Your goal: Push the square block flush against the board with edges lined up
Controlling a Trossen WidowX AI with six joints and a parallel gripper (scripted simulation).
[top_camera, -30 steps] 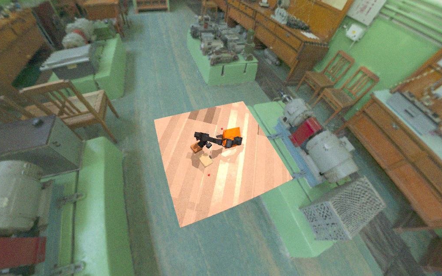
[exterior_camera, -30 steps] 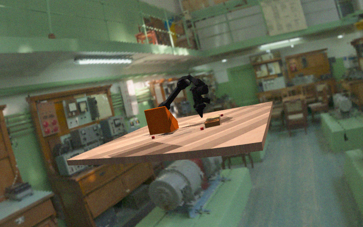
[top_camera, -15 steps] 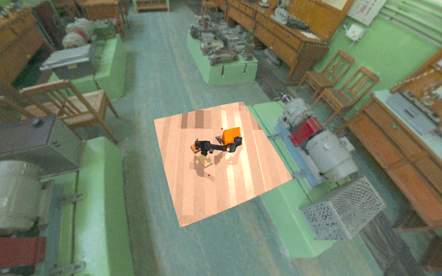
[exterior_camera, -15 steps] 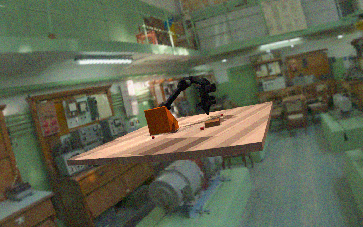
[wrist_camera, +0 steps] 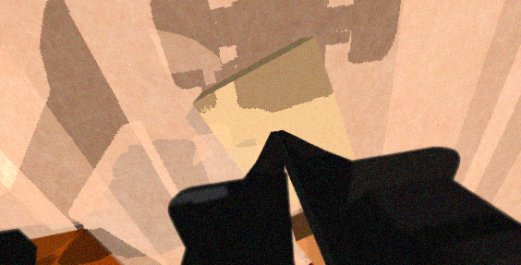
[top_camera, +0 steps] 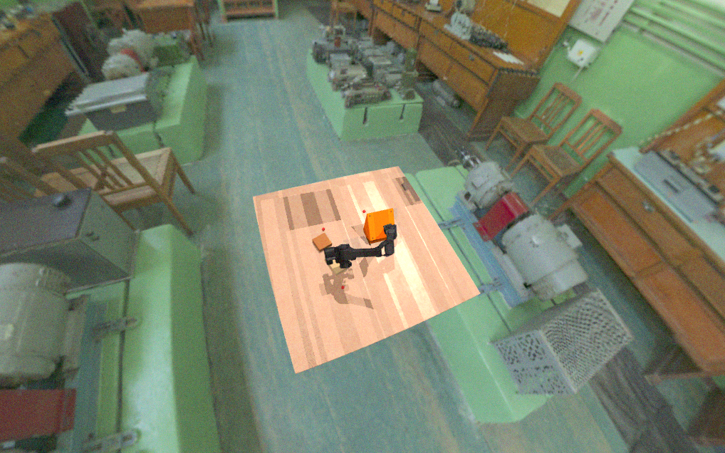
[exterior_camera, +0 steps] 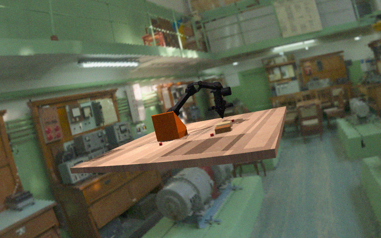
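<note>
Right now my gripper tip is 10 mm short of the tan board, 30 mm to the left of it and 40 mm above it. Also, from my gripper tip: brown square block 50 mm ahead, 210 mm to the right, 40 mm below.
</note>
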